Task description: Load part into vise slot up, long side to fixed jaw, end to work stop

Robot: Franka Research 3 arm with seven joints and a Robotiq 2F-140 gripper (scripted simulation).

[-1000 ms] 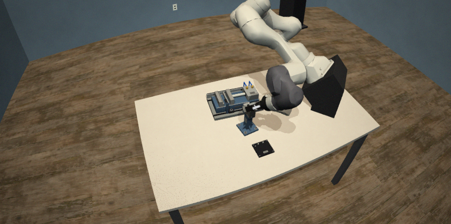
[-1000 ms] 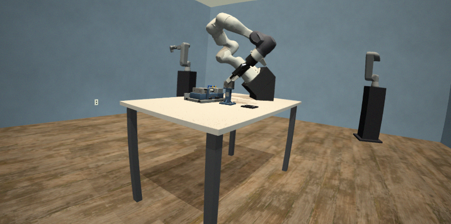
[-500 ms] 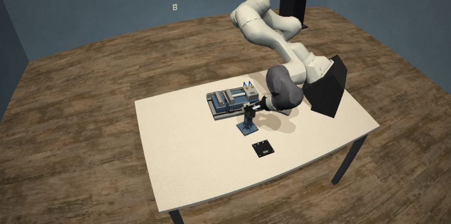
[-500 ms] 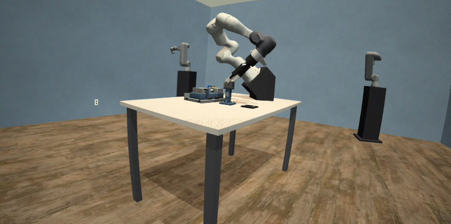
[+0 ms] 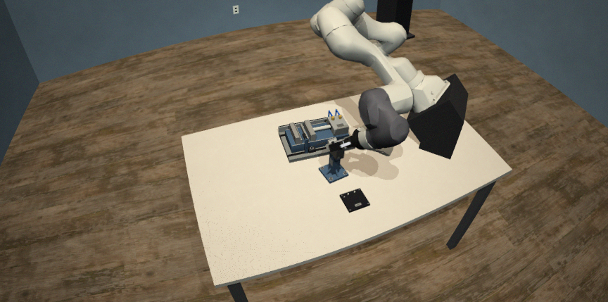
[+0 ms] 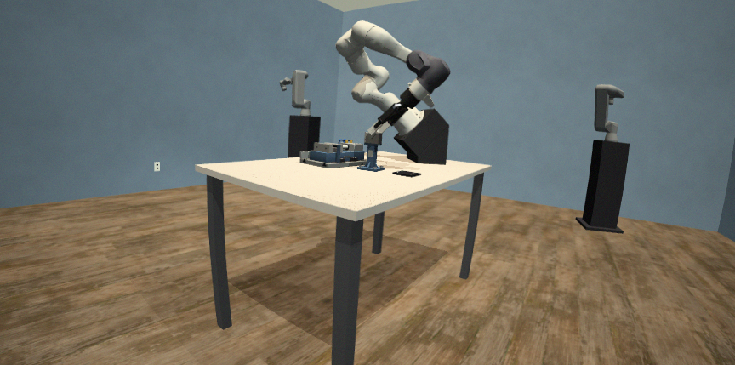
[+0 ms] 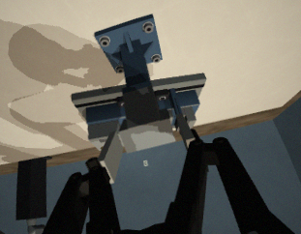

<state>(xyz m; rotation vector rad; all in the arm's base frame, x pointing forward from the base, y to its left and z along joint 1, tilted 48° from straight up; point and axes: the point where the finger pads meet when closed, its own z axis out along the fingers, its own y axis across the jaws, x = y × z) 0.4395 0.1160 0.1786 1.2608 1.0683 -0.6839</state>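
My hand is 20 mm to the left of the part and 20 mm above it. Also, from my hand: black infeed plate (180 mm below, 150 mm to the left, 20 mm ahead); then vise (210 mm to the right, 140 mm below, 50 mm behind); then air cylinder (180 mm to the right, 140 mm behind, 100 mm below).
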